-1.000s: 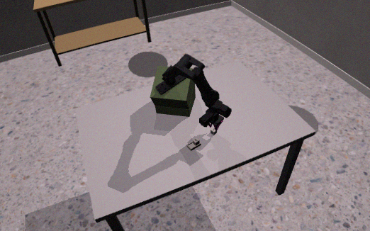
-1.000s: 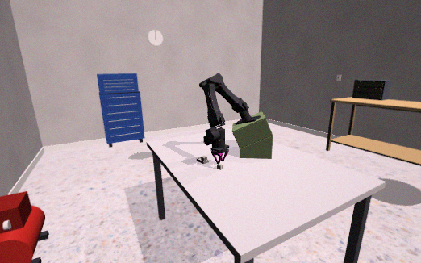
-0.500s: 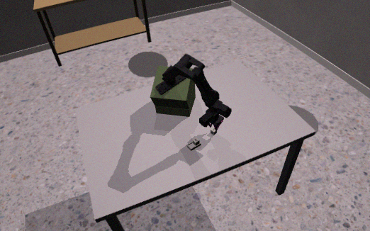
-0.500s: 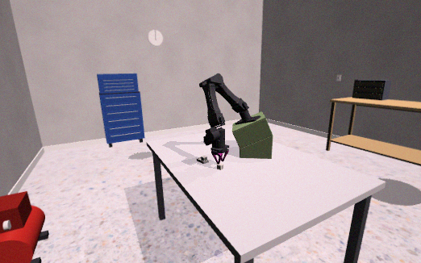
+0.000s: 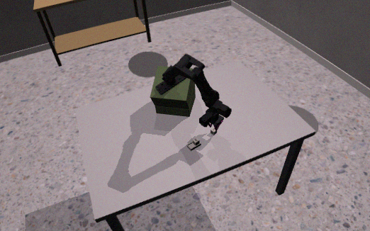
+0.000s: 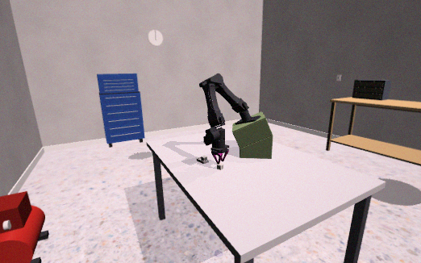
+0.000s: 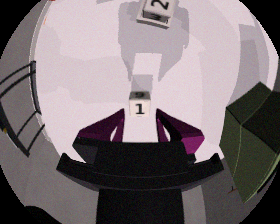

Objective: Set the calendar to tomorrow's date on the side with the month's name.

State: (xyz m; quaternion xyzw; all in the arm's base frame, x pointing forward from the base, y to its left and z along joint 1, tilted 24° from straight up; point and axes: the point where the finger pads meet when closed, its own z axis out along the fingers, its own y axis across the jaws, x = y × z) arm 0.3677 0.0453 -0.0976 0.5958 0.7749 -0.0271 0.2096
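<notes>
My hand is 30 mm above the white cube. From my hand the other things lie so: calendar tray 160 mm to the right, 40 mm below, 10 mm ahead.
</notes>
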